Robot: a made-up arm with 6 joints.
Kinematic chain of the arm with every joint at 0, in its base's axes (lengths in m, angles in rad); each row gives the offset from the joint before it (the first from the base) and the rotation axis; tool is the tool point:
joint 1: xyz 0 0 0.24 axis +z
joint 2: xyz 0 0.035 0 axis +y
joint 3: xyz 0 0 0.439 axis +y
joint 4: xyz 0 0 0.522 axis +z
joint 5: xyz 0 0 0 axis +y
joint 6: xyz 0 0 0.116 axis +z
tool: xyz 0 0 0
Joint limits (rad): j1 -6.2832..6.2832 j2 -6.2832..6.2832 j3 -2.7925..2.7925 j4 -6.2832..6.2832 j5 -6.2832..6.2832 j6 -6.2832..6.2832
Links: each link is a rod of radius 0.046 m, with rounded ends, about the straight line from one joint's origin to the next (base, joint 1, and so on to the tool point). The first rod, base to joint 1, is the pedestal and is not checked.
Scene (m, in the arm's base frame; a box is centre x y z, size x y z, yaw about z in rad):
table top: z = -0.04
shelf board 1: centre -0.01 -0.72 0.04 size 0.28 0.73 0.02 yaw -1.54
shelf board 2: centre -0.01 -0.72 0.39 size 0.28 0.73 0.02 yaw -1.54
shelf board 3: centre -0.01 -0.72 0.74 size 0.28 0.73 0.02 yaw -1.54
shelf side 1: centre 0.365 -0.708 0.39 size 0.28 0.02 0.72 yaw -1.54
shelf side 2: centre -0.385 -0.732 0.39 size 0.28 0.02 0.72 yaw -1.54
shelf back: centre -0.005 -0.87 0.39 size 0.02 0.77 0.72 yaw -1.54
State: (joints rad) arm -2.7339 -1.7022 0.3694 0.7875 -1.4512 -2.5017
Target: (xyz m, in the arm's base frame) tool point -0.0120 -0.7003 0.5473
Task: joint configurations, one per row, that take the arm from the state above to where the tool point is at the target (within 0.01 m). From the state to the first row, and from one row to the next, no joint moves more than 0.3 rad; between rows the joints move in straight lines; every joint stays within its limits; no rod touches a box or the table.
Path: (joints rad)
1: -2.5564 -1.4956 0.6265 0.8042 -1.4385 -2.5017
2: -2.3790 -1.2889 0.8837 0.8209 -1.4259 -2.5017
3: -2.2015 -1.0823 1.1408 0.8377 -1.4132 -2.5017
4: -2.0241 -0.8757 1.3979 0.8544 -1.4005 -2.5017
5: -1.8466 -0.6691 1.6551 0.8711 -1.3878 -2.5017
6: -1.6692 -0.4624 1.9122 0.8878 -1.3752 -2.5017
7: -1.4917 -0.2558 2.1693 0.9046 -1.3625 -2.5017
8: -1.5103 0.0276 1.8743 0.8580 -1.2486 -2.5017
9: -1.5290 0.3110 1.5793 0.8115 -1.1347 -2.5017

